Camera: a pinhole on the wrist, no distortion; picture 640 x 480 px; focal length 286.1 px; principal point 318.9 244.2 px. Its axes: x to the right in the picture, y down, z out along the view. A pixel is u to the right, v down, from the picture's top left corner.
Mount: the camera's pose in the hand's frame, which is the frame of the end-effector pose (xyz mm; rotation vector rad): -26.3 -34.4 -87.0 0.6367 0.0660 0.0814
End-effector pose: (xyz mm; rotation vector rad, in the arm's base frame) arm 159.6 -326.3 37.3 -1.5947 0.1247 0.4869
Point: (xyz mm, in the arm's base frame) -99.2 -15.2 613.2
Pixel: 114.3 214.1
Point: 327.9 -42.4 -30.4
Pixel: 576.9 434.7
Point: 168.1 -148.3 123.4
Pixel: 345.4 358.2
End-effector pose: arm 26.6 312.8 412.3 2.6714 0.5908 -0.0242
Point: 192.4 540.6 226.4
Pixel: 606.4 206.4
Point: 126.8 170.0 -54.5
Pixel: 372.9 460.8
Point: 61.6 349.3 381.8
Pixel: 561.5 454.4
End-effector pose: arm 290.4 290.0 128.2 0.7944 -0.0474 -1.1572
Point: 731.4 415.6 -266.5
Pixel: behind the camera
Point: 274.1 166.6 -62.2
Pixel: outside the picture
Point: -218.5 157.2 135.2
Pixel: 244.3 199.8
